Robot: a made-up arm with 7 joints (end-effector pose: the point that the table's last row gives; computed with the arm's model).
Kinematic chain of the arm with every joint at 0, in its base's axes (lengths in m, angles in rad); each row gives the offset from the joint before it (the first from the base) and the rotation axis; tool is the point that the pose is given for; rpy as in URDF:
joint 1: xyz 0 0 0.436 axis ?
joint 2: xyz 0 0 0 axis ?
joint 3: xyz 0 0 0.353 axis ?
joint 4: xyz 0.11 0 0 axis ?
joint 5: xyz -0.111 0 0.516 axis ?
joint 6: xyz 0 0 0 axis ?
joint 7: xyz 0.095 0 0 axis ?
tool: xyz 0 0 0 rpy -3.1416 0 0
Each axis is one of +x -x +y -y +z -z.
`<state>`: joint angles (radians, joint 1 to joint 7).
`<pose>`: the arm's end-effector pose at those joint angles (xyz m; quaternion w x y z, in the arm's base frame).
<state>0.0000 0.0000 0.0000 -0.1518 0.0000 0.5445 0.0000</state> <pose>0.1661 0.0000 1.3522 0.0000 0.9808 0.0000 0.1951</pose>
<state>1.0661 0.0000 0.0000 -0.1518 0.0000 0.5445 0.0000</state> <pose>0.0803 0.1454 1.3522 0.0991 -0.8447 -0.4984 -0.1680</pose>
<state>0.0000 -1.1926 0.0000 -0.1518 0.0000 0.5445 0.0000</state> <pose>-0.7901 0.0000 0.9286 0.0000 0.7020 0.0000 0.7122</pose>
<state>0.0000 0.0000 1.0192 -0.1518 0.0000 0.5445 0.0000</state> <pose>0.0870 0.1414 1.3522 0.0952 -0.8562 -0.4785 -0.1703</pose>
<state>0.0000 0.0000 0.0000 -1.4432 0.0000 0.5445 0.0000</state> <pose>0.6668 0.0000 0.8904 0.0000 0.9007 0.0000 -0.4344</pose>
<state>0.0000 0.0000 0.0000 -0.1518 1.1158 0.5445 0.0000</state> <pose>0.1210 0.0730 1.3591 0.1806 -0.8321 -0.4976 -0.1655</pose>
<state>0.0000 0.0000 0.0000 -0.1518 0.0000 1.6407 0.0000</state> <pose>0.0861 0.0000 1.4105 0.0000 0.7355 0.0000 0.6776</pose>
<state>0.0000 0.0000 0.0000 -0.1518 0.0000 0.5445 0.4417</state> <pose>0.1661 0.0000 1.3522 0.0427 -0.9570 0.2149 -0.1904</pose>
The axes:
joint 1: +z
joint 2: +y
joint 3: +z
joint 4: -y
joint 5: +z
joint 6: -y
joint 7: -z

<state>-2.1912 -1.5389 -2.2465 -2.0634 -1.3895 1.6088 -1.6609</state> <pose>-0.3444 0.4627 0.0057 0.0024 0.6200 -0.6967 0.3607</pose>
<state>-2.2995 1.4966 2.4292 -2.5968 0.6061 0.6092 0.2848</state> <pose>0.2837 -0.0692 0.7932 0.3790 -0.6977 -0.4496 0.4091</pose>
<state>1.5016 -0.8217 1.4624 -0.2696 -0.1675 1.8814 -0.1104</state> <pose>-0.1852 -0.6959 1.1071 0.6487 0.2264 -0.5803 -0.4373</pose>
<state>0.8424 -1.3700 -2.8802 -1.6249 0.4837 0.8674 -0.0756</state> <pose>-0.1795 -0.5147 -0.1447 0.8932 -0.2285 0.3790 0.0795</pose>
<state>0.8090 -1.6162 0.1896 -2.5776 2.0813 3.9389 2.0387</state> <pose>-0.0400 -0.0107 0.8542 0.6401 0.2804 0.5538 0.4527</pose>
